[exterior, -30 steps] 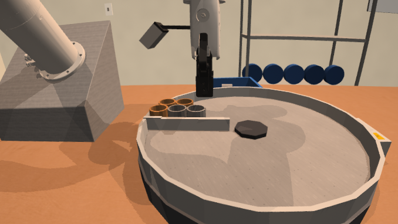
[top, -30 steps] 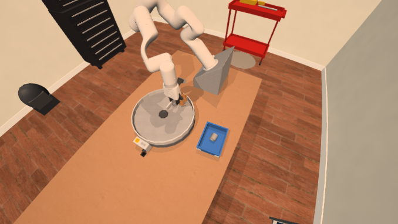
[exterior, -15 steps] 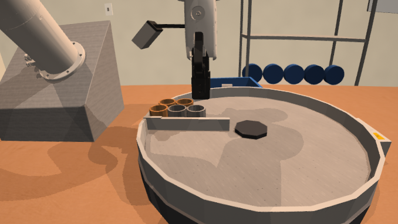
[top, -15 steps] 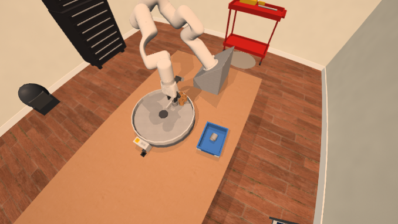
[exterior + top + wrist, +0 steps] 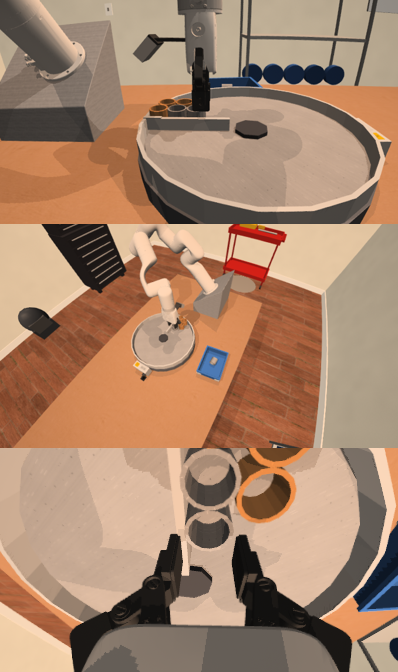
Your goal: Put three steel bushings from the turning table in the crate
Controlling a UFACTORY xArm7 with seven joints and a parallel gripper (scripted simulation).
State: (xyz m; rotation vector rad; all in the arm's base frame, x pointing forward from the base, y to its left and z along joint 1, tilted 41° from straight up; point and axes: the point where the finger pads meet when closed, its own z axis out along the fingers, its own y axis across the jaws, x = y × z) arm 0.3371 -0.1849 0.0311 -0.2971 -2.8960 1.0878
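The blue crate lies 32 cm to the left of my hand, 14 cm ahead of it and 9 cm below it. The rest, counted from my hand: round grey turning table: 9 cm ahead, 6 cm below, 4 cm to the right.
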